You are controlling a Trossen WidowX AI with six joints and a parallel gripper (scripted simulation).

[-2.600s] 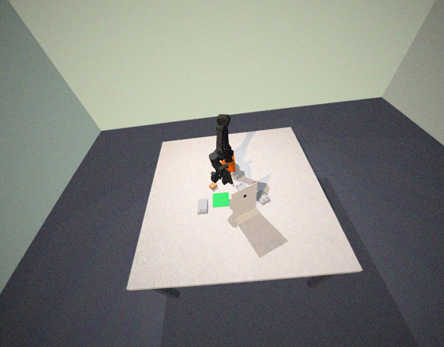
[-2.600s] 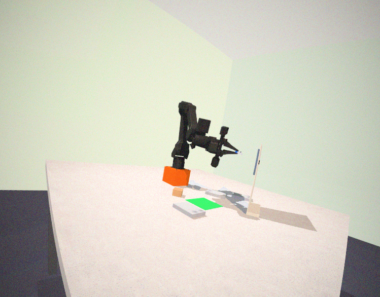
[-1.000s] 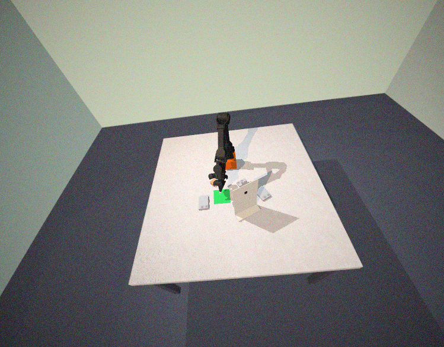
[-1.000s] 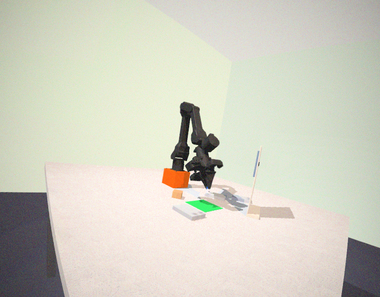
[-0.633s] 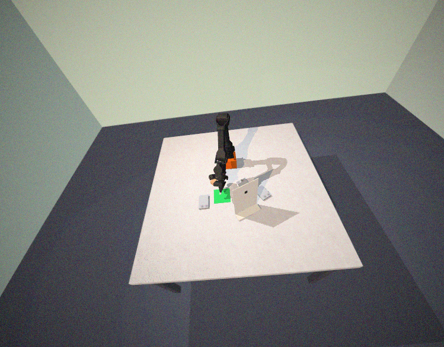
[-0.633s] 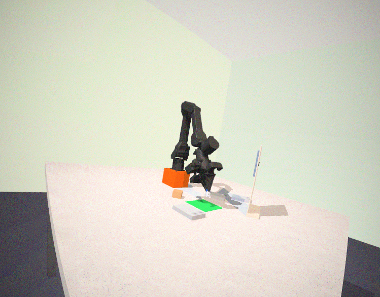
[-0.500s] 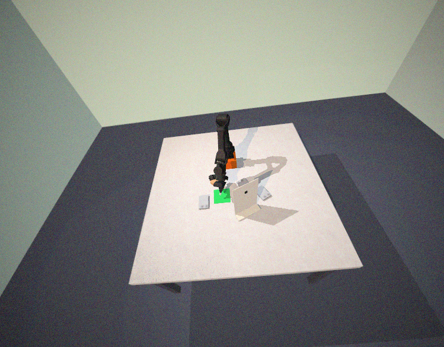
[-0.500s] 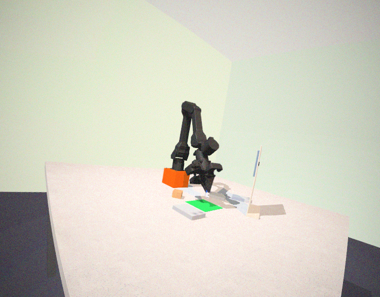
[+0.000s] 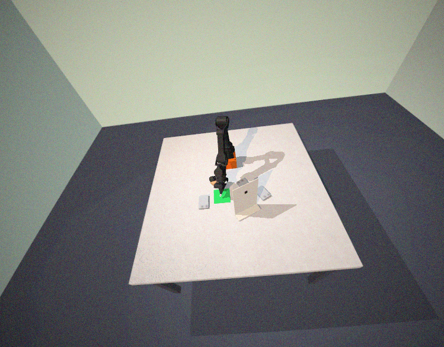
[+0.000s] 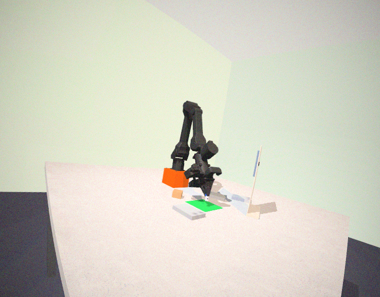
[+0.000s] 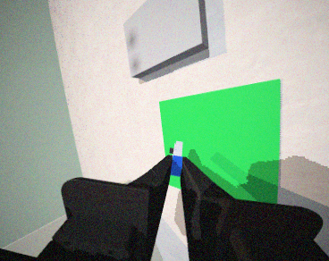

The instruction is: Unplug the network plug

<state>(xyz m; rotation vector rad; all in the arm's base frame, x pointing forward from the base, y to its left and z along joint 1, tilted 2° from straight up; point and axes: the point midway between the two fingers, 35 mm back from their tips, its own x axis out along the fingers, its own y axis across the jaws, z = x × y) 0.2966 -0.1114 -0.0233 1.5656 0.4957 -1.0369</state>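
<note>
Now: gripper tip 4 cm above the green marked square and 1 cm past it. Also, from my gripper tip: small tan cube: 14 cm behind, 4 cm to the right, 3 cm below; then blue network plug: right at my gripper tip; then panel: 15 cm to the left, 14 cm ahead, 9 cm above.
</note>
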